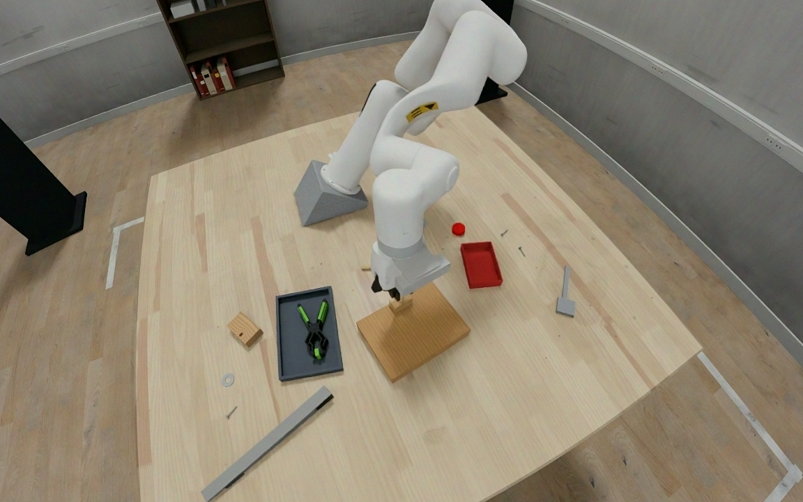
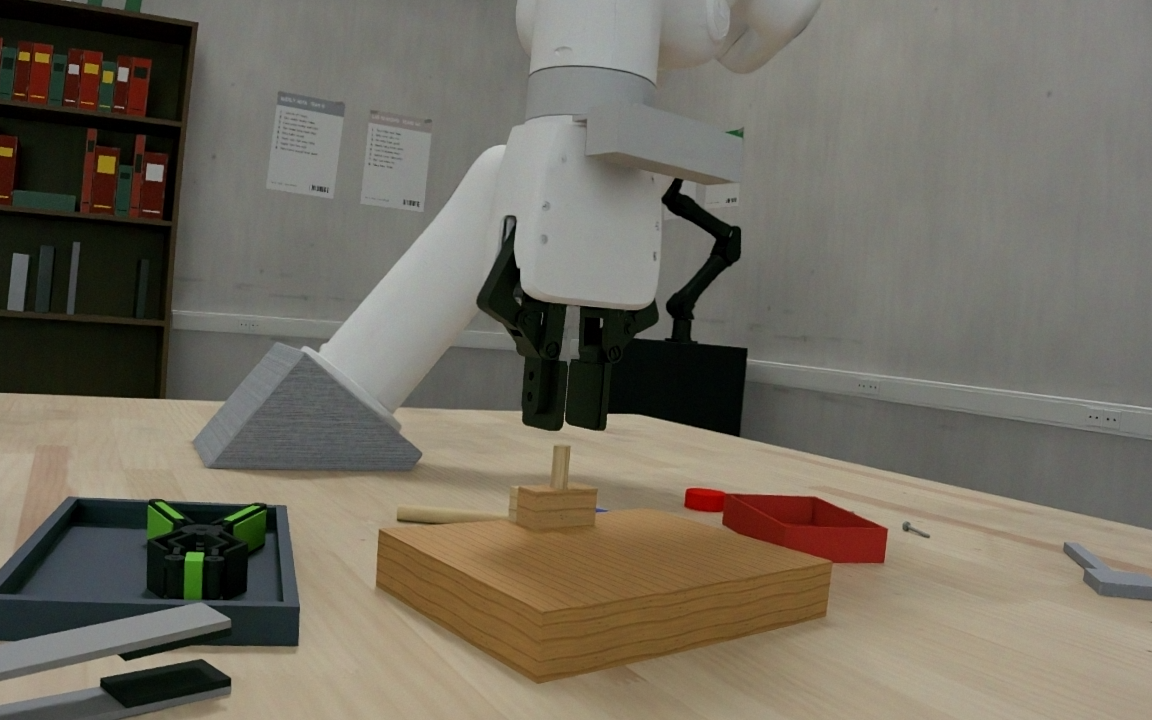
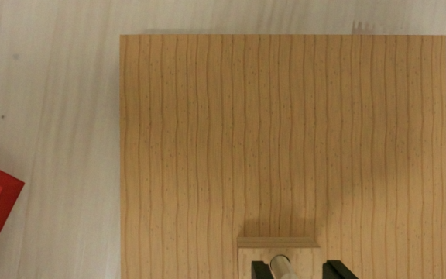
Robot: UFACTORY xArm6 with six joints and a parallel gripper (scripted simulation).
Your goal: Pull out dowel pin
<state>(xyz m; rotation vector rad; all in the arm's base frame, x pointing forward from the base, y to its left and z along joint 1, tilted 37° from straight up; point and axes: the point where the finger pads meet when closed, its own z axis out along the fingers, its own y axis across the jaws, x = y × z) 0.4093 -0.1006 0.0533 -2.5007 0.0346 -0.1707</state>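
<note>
Right now the dowel pin is 50 mm below my hand. Also, from my hand: loose dowel (130 mm behind, 10 mm to the left, 100 mm below); then bench board (50 mm ahead, 10 mm to the right, 90 mm below); then small wooden block (70 mm below).
</note>
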